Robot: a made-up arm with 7 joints.
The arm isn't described. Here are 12 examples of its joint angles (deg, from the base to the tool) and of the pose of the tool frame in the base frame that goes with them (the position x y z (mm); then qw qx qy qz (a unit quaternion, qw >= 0)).
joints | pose
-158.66 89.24 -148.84 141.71 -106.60 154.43 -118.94 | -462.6 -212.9 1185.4 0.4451 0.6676 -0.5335 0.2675
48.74 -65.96 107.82 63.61 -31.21 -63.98 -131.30 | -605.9 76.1 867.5 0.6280 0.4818 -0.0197 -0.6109
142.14 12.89 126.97 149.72 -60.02 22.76 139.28 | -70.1 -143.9 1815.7 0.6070 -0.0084 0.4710 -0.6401
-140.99 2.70 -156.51 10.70 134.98 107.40 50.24 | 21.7 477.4 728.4 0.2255 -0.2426 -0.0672 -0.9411
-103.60 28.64 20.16 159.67 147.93 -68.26 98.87 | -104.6 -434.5 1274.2 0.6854 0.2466 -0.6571 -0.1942
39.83 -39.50 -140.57 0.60 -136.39 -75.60 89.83 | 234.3 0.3 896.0 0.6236 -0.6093 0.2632 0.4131
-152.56 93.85 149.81 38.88 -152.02 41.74 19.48 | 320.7 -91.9 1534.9 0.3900 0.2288 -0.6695 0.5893
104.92 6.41 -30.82 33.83 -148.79 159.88 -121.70 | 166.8 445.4 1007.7 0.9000 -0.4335 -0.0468 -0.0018
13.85 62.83 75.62 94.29 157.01 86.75 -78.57 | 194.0 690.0 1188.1 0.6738 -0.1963 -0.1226 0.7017
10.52 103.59 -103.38 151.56 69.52 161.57 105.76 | 390.7 -172.9 779.0 0.3176 -0.5564 -0.7446 -0.1874
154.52 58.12 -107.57 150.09 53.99 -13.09 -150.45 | -361.3 399.2 1566.4 0.1662 0.0369 0.2116 -0.9624
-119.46 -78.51 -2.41 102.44 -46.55 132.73 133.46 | -127.1 223.0 1496.4 0.6005 0.6595 0.0736 -0.4462
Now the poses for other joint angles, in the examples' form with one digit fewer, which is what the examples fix.
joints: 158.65 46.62 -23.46 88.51 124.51 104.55 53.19
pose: -571 303 792 0.859 0.069 -0.007 -0.507
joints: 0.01 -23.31 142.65 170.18 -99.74 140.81 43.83
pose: -138 132 1536 0.031 -0.857 0.511 0.065
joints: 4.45 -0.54 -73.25 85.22 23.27 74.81 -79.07
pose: 225 -594 1037 0.287 0.757 -0.555 -0.191
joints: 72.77 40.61 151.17 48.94 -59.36 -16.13 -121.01
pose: -335 -444 1375 0.942 0.134 -0.114 -0.287
